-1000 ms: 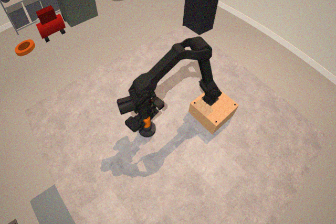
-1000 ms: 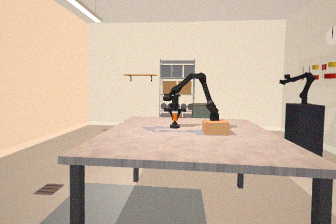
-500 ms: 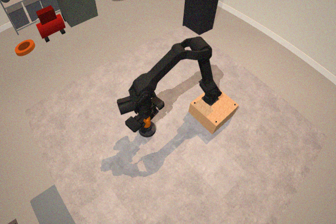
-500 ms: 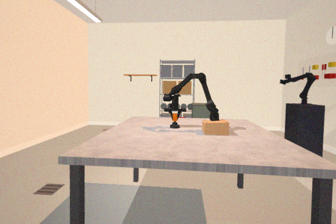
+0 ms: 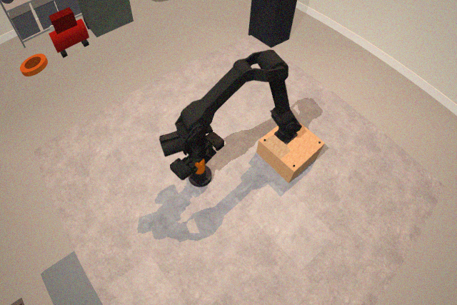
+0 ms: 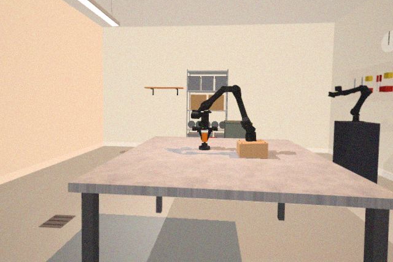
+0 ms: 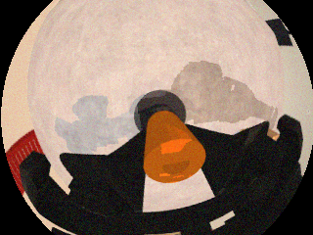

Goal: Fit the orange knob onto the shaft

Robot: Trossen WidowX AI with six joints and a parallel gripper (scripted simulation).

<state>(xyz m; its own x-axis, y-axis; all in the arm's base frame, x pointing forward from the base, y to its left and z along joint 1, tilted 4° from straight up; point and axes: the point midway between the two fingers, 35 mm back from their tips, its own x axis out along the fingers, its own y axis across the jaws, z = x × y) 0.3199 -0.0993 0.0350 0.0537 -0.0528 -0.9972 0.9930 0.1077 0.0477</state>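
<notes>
Right now my gripper tip is 30 mm above the dark round pedestal. Also, from my gripper tip: orange knob: 20 mm above.
</notes>
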